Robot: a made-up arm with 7 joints. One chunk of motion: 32 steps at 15 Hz.
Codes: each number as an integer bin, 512 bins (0 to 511) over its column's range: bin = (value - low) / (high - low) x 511, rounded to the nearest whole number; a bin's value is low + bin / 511 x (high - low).
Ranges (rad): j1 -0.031..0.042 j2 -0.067..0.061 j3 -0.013..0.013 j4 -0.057..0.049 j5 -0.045..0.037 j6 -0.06..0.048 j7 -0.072..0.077
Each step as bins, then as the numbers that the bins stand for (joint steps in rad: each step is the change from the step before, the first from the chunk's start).
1 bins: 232 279 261 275 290 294 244
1 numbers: 0.00214 0.00289 0.00028 0.00005 0.00154 0.00214 -0.00085
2 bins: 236 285 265 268 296 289 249
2 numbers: 0.00271 0.00439 0.00048 -0.00141 0.00250 0.00108 0.00060
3 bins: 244 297 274 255 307 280 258
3 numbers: 0.00386 0.00740 0.00094 -0.00410 0.00426 -0.00082 0.00323
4 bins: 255 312 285 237 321 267 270
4 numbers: 0.00543 0.01115 0.00150 -0.00784 0.00651 -0.00357 0.00673
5 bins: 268 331 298 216 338 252 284
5 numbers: 0.00729 0.01591 0.00216 -0.01219 0.00924 -0.00674 0.01081
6 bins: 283 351 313 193 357 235 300
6 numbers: 0.00943 0.02092 0.00293 -0.01696 0.01229 -0.01033 0.01548
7 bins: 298 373 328 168 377 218 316
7 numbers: 0.01157 0.02643 0.00369 -0.02215 0.01550 -0.01393 0.02014
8 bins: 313 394 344 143 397 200 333
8 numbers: 0.01371 0.03169 0.00450 -0.02734 0.01871 -0.01773 0.02510
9 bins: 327 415 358 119 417 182 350
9 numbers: 0.01571 0.03695 0.00522 -0.03232 0.02192 -0.02153 0.03005
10 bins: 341 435 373 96 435 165 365
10 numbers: 0.01771 0.04196 0.00598 -0.03709 0.02480 -0.02513 0.03443
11 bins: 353 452 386 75 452 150 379
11 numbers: 0.01943 0.04622 0.00664 -0.04144 0.02753 -0.02830 0.03851
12 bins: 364 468 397 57 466 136 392
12 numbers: 0.02100 0.05023 0.00720 -0.04518 0.02978 -0.03126 0.04230
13 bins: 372 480 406 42 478 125 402
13 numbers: 0.02214 0.05323 0.00766 -0.04829 0.03170 -0.03358 0.04522
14 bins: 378 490 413 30 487 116 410
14 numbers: 0.02300 0.05574 0.00801 -0.05078 0.03315 -0.03548 0.04755
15 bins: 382 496 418 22 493 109 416
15 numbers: 0.02357 0.05724 0.00827 -0.05244 0.03411 -0.03696 0.04930
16 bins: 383 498 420 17 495 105 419
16 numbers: 0.02371 0.05774 0.00837 -0.05347 0.03443 -0.03781 0.05017
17 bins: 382 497 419 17 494 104 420
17 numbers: 0.02357 0.05749 0.00832 -0.05347 0.03427 -0.03802 0.05047
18 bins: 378 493 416 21 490 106 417
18 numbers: 0.02300 0.05649 0.00817 -0.05264 0.03363 -0.03760 0.04959
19 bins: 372 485 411 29 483 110 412
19 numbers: 0.02214 0.05449 0.00791 -0.05098 0.03251 -0.03675 0.04813
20 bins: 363 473 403 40 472 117 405
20 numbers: 0.02086 0.05148 0.00750 -0.04870 0.03074 -0.03527 0.04609
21 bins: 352 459 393 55 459 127 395
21 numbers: 0.01929 0.04797 0.00700 -0.04559 0.02866 -0.03316 0.04318
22 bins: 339 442 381 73 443 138 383
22 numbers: 0.01743 0.04372 0.00639 -0.04186 0.02609 -0.03083 0.03968
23 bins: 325 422 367 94 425 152 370
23 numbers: 0.01543 0.03871 0.00567 -0.03750 0.02320 -0.02787 0.03589
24 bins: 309 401 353 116 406 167 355
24 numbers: 0.01314 0.03345 0.00496 -0.03294 0.02015 -0.02470 0.03151
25 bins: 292 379 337 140 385 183 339
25 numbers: 0.01071 0.02794 0.00415 -0.02796 0.01678 -0.02132 0.02685
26 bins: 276 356 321 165 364 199 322
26 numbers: 0.00843 0.02217 0.00333 -0.02277 0.01341 -0.01794 0.02189
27 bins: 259 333 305 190 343 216 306
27 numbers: 0.00600 0.01641 0.00252 -0.01759 0.01004 -0.01435 0.01723
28 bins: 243 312 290 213 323 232 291
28 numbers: 0.00371 0.01115 0.00176 -0.01282 0.00683 -0.01097 0.01285
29 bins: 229 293 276 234 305 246 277
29 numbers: 0.00171 0.00639 0.00104 -0.00846 0.00394 -0.00801 0.00877
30 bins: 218 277 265 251 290 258 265
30 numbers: 0.00014 0.00239 0.00048 -0.00493 0.00154 -0.00547 0.00527
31 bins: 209 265 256 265 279 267 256
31 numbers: -0.00114 -0.00062 0.00003 -0.00203 -0.00023 -0.00357 0.00265
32 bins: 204 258 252 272 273 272 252
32 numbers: -0.00186 -0.00237 -0.00018 -0.00058 -0.00119 -0.00251 0.00148
